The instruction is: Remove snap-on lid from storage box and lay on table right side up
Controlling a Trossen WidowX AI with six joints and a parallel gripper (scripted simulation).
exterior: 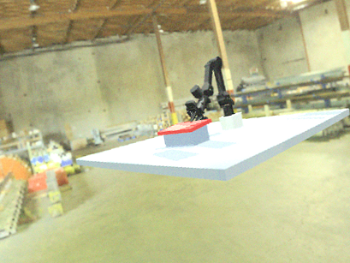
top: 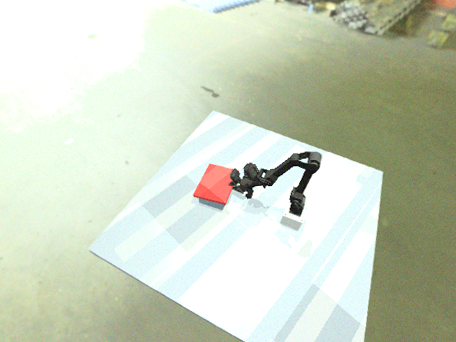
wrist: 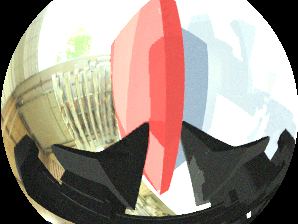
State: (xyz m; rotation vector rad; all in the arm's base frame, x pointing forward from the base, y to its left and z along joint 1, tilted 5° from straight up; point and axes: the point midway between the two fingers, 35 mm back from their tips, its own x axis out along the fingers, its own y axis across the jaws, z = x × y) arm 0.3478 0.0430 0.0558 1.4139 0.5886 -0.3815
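Right now my gripper tip is 8 cm short of the red lid and 1 cm to the right of it. The rest, counted from my gripper tip: storage box (7 cm ahead, 1 cm to the left, 5 cm below).
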